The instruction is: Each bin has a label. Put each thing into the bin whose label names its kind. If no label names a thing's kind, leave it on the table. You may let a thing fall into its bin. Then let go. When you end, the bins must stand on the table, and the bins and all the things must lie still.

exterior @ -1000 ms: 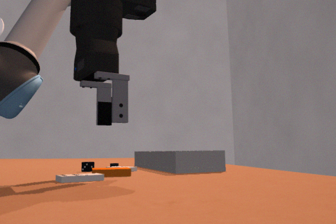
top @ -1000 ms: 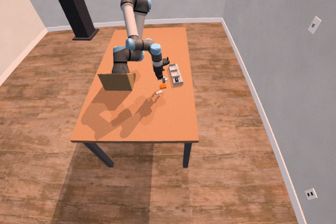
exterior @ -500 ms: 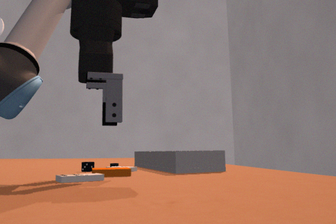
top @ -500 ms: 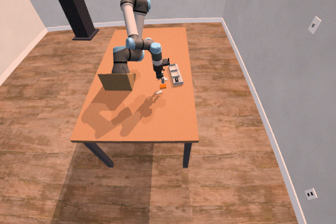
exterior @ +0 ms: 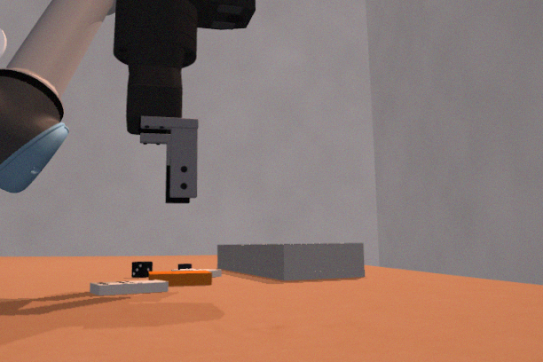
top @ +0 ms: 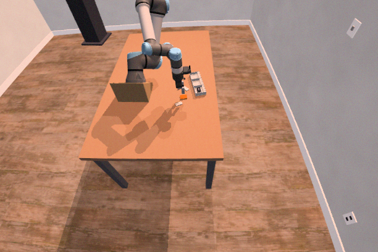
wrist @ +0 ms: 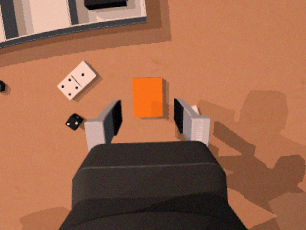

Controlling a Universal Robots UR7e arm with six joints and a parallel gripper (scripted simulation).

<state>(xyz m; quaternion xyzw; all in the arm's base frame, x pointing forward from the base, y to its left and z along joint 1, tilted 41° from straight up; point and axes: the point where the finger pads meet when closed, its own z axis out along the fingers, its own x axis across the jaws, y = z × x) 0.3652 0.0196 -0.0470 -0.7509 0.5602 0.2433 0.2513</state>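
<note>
Now: hand 8 cm above the orange domino. Round my hand: black die 9 cm to the left, 8 cm below, 6 cm behind; then black 9V battery 11 cm ahead, 7 cm to the left, 7 cm below; then white piece 8 cm below, 7 cm to the right, 2 cm behind.
</note>
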